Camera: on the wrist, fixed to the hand. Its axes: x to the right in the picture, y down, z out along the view.
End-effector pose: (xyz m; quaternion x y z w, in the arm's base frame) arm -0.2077 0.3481 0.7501 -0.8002 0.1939 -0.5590 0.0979
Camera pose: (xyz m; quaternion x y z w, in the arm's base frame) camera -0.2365 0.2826 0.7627 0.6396 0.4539 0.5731 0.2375
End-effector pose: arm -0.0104 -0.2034 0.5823 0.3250 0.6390 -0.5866 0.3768
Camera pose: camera 0.0237 -0.1709 0.5270 0.0952 -0.6533 0.7160 0.2270
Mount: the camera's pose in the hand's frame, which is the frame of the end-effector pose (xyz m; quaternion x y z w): 0.0296 0.0604 -0.0274 0.1122 0.1027 -0.6761 0.7210
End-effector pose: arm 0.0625 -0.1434 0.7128 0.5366 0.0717 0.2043 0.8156
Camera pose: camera 0.0646 -0.0875 0.7591 0.4089 0.5211 -0.3570 0.6586
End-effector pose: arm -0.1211 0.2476 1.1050 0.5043 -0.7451 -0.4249 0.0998
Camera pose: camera -0.1595 0.2161 1.1580 -0.9222 0.2337 0.2384 0.1954
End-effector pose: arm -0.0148 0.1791 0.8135 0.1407 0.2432 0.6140 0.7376
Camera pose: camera -0.0762 0.2179 0.8155 -0.0433 0.4151 -0.0688 0.9061
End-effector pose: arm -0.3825 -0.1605 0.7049 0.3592 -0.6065 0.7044 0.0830
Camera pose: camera -0.4485 -0.1600 0.6747 0.6060 -0.1069 0.5567 0.5581
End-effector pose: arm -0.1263 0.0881 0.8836 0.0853 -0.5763 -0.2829 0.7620
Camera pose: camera -0.0756 0.1169 0.9269 0.5656 -0.3113 -0.6457 0.4077
